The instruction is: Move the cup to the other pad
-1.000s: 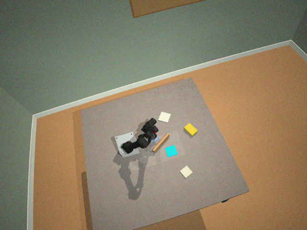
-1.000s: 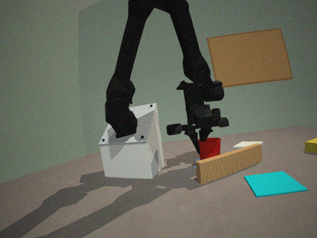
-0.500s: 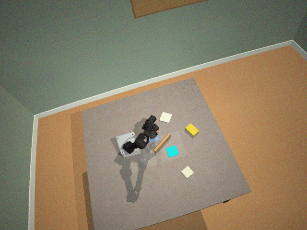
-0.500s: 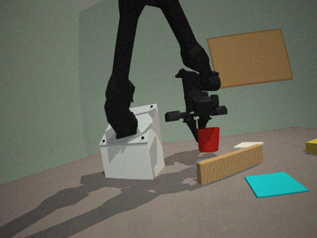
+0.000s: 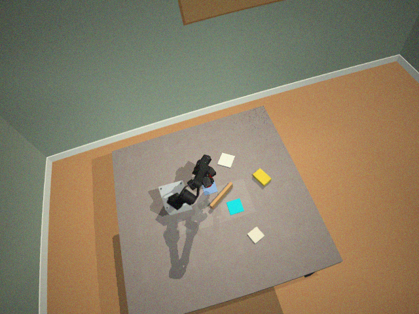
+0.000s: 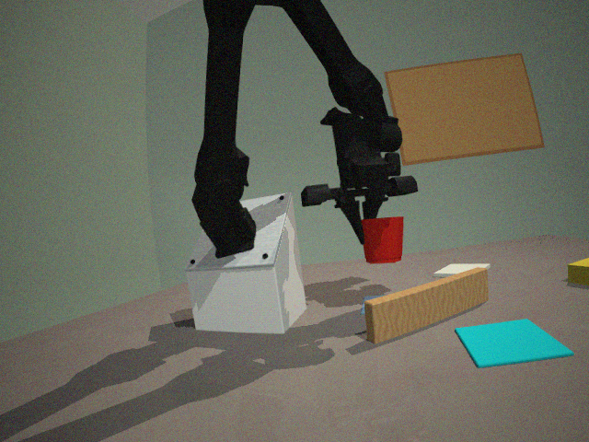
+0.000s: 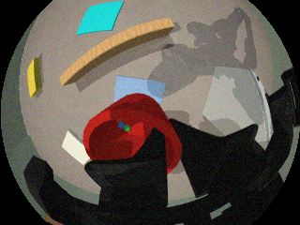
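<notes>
My gripper tip is now 40 mm short of the green marble, 20 mm to the right of it and 20 mm above it. Also, from my gripper tip: light blue pad: 120 mm below, 30 mm ahead, 10 mm to the left; then wooden bar: 90 mm to the right, 90 mm below, 80 mm ahead; then red cup: 30 mm ahead, 10 mm to the left.
</notes>
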